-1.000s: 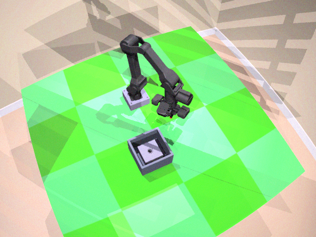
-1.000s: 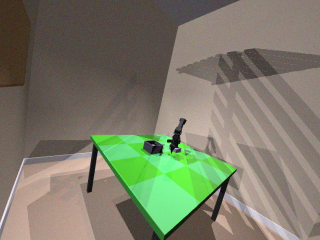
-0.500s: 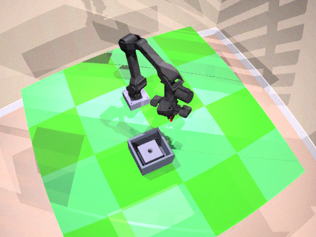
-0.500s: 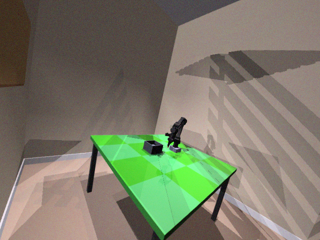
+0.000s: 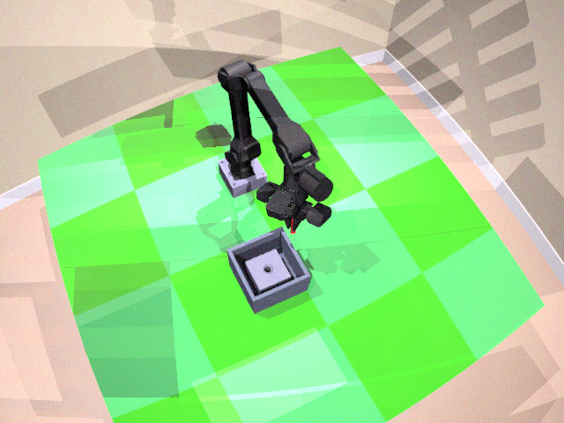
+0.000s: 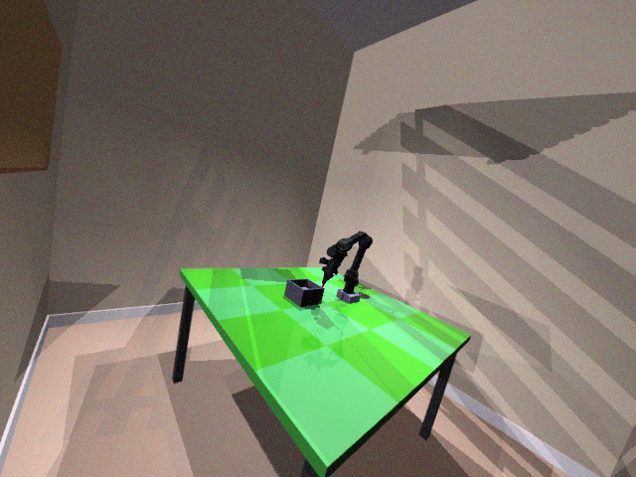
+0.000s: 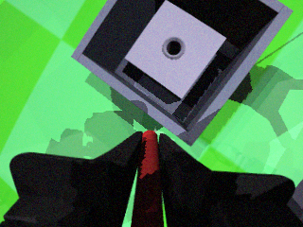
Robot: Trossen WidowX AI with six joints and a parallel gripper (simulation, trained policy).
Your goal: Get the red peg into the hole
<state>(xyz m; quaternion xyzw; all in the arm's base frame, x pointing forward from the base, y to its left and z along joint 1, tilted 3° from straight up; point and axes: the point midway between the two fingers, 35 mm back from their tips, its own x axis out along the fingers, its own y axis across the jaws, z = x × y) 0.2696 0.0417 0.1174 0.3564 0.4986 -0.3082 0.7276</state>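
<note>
My gripper tip is now 90 mm above the light grey plate, 80 mm to the left of it and 50 mm short of it. Also, from my gripper tip: red peg: 20 mm above, 10 mm to the left, 10 mm behind; then box: 110 mm below, 80 mm to the right, 50 mm ahead.
</note>
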